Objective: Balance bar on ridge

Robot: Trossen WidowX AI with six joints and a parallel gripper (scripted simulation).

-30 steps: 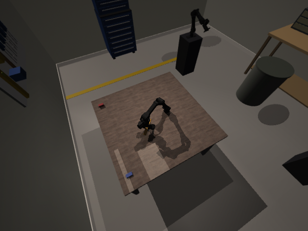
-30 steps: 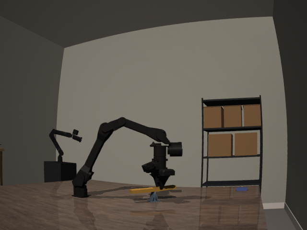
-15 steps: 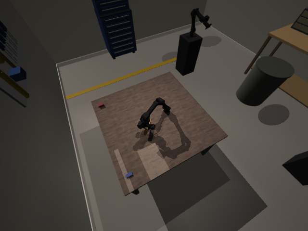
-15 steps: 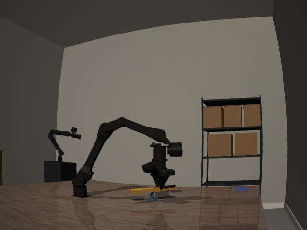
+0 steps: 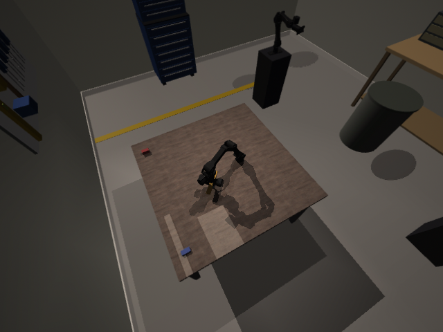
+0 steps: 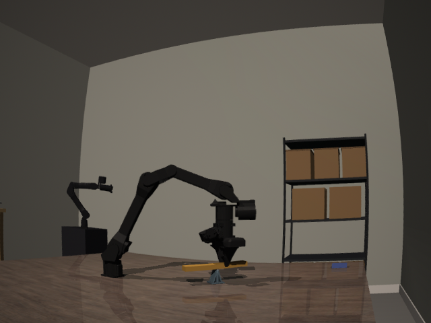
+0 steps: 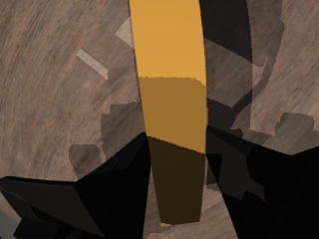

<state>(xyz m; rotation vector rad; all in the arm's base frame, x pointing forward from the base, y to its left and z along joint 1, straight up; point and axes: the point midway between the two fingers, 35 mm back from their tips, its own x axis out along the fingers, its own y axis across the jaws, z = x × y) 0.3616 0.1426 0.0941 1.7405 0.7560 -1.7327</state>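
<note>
Now: gripper tip 2 cm to the left of the orange bar and 2 cm past it. Round my gripper tip: blue block (38 cm ahead, 36 cm to the left, 5 cm below); then red block (64 cm to the right, 38 cm ahead, 4 cm below).
</note>
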